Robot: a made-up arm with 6 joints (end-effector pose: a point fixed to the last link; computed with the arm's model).
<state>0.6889 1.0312 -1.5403 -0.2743 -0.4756 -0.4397</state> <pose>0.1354 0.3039 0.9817 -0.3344 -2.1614 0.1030</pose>
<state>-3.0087 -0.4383 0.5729 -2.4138 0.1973 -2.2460</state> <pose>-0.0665 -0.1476 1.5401 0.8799 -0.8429 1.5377</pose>
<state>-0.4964 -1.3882 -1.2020 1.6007 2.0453 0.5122</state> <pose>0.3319 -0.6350 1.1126 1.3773 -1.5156 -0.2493</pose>
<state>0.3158 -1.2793 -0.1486 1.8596 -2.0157 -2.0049</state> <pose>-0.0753 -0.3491 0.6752 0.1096 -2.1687 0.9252</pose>
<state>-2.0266 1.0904 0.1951 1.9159 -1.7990 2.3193</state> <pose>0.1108 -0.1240 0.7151 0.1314 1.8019 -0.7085</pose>
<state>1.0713 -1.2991 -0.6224 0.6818 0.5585 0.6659</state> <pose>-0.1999 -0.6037 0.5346 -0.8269 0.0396 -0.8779</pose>
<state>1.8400 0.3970 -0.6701 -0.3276 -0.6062 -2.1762</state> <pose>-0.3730 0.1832 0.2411 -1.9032 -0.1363 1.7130</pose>
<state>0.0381 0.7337 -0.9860 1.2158 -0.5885 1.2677</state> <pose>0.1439 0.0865 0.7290 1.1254 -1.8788 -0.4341</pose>
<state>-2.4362 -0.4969 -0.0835 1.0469 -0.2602 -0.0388</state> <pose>-0.1540 -0.2366 1.1882 0.5403 -2.2974 -1.3470</pose>
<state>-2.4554 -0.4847 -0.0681 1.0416 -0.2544 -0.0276</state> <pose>-0.1542 -0.2312 1.1873 0.5403 -2.3241 -1.3265</pose>
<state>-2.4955 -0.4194 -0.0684 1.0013 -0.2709 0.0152</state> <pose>-0.1728 -0.2113 1.1782 0.4874 -2.4670 -1.3187</pose>
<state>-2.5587 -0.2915 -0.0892 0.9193 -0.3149 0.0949</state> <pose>-0.2073 -0.1751 1.1552 0.3609 -2.7537 -1.3089</pose>
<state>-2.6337 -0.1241 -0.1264 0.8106 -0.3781 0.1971</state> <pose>-0.2412 -0.1311 1.1188 -0.1374 2.6882 1.0745</pose>
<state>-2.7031 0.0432 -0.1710 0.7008 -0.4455 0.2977</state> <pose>-0.2623 -0.0923 1.0788 0.0641 2.4551 0.7824</pose>
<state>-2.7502 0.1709 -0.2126 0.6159 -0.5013 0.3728</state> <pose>-0.2713 -0.0666 1.0477 0.1967 2.2548 0.5621</pose>
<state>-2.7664 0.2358 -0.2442 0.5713 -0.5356 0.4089</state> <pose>-0.2746 -0.0538 1.0312 0.2562 2.1409 0.4515</pose>
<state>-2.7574 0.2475 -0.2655 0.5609 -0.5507 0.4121</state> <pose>-0.2762 -0.0493 1.0265 0.2641 2.1093 0.4333</pose>
